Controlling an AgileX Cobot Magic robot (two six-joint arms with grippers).
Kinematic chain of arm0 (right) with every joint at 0, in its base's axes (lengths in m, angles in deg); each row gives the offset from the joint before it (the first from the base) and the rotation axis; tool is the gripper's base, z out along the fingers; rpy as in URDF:
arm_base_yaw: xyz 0 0 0.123 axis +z
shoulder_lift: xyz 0 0 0 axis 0.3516 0.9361 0
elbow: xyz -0.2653 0.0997 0.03 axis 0.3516 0.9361 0
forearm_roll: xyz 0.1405 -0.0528 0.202 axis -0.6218 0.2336 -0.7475
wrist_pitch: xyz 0 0 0 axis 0.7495 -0.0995 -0.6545
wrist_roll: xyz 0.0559 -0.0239 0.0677 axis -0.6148 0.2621 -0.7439
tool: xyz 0 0 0 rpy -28.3 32.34 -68.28
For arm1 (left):
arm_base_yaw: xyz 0 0 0.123 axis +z
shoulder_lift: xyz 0 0 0 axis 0.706 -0.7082 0
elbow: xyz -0.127 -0.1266 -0.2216 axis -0.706 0.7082 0
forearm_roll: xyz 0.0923 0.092 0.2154 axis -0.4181 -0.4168 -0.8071
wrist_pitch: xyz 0 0 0 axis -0.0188 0.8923 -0.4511
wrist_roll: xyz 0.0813 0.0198 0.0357 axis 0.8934 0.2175 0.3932
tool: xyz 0 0 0 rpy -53.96 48.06 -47.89
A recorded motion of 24 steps. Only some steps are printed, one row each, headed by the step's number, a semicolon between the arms.
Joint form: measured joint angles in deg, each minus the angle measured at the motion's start. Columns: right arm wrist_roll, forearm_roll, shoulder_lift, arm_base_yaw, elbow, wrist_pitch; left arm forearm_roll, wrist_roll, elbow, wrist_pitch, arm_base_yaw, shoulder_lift.
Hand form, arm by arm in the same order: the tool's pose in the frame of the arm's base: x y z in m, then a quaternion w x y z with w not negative. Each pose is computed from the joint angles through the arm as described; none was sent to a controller.
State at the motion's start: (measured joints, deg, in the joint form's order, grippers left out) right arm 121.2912 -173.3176 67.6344 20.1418 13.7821 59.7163; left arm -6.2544 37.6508 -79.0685 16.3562 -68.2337 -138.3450
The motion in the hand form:
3: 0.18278 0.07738 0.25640 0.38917 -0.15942 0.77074 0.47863; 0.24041 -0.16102 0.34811 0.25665 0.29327 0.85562 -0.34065
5: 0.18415 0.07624 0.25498 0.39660 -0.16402 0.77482 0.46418; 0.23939 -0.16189 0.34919 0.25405 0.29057 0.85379 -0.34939
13: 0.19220 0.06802 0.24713 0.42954 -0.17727 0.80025 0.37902; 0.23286 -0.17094 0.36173 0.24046 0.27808 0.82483 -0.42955
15: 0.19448 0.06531 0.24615 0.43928 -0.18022 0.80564 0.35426; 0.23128 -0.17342 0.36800 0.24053 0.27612 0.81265 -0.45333
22: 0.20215 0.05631 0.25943 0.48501 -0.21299 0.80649 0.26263; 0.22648 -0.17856 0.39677 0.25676 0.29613 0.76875 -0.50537
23: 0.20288 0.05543 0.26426 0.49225 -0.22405 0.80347 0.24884; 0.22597 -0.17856 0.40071 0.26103 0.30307 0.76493 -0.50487
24: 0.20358 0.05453 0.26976 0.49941 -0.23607 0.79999 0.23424; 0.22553 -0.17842 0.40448 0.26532 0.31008 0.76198 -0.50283
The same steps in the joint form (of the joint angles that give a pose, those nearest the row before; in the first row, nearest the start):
3: 1.47 0.46 0.04 0.00 0.00 -1.38; 1.10 0.00 -0.01 0.45 -0.01 0.06
5: 2.72 0.74 0.04 0.00 0.00 -2.79; 2.17 0.02 -0.01 0.80 0.00 0.11
13: 8.00 2.40 -0.05 0.00 -0.01 -11.65; 12.76 2.25 -0.58 3.71 -0.02 0.08
15: 9.40 2.72 -0.19 0.00 -0.12 -14.21; 15.96 3.04 -1.14 4.56 -0.02 0.08
22: 13.13 6.16 -2.20 0.00 -2.88 -21.88; 22.80 5.76 -5.32 7.89 -0.03 0.05
23: 13.27 7.53 -2.71 0.00 -3.75 -22.53; 22.67 6.03 -6.15 8.31 -0.03 0.05
24: 13.24 9.19 -3.25 0.00 -4.77 -23.13; 22.32 6.20 -7.01 8.70 -0.03 0.05

